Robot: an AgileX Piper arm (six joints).
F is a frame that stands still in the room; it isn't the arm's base.
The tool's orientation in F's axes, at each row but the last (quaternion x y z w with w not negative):
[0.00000 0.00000 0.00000 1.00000]
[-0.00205 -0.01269 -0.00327 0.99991]
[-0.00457 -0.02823 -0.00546 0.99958]
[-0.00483 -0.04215 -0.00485 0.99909]
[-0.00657 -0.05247 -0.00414 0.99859]
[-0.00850 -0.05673 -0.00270 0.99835]
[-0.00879 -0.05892 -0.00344 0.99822]
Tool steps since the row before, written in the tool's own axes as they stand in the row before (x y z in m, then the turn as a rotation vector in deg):
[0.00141 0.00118 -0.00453 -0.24 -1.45 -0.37]
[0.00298 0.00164 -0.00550 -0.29 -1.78 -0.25]
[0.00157 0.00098 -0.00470 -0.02 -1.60 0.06]
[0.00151 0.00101 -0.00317 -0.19 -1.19 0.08]
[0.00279 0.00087 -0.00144 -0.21 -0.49 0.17]
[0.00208 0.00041 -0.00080 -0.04 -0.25 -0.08]
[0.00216 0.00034 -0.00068 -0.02 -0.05 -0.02]
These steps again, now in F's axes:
[0.00141 0.00118 -0.00453 -0.24 -1.45 -0.37]
[0.00313 0.00160 -0.00543 -0.30 -1.78 -0.25]
[0.00184 0.00092 -0.00461 -0.04 -1.60 0.07]
[0.00178 0.00096 -0.00304 -0.21 -1.19 0.07]
[0.00293 0.00083 -0.00115 -0.23 -0.49 0.15]
[0.00216 0.00039 -0.00057 -0.03 -0.25 -0.08]
[0.00223 0.00032 -0.00043 -0.02 -0.05 -0.02]

